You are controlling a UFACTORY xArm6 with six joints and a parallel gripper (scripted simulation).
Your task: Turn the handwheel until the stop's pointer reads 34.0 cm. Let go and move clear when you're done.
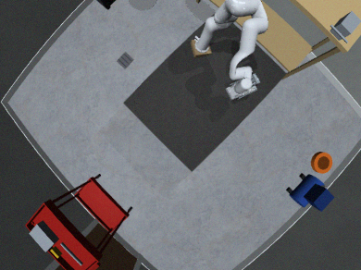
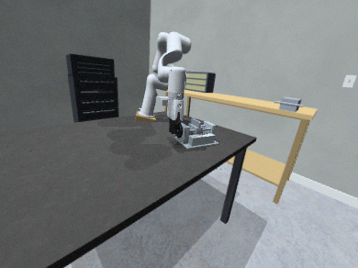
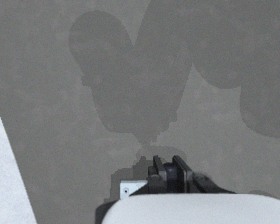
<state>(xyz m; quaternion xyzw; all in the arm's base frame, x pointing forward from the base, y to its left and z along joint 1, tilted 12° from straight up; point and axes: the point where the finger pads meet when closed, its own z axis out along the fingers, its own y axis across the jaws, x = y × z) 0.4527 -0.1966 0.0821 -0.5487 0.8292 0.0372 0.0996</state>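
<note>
The sliding stop lies 140 mm to the left of my hand and 40 mm ahead of it. From my hand the other things lie so: upright knob 10 mm to the left; handwheel 20 mm to the left.
</note>
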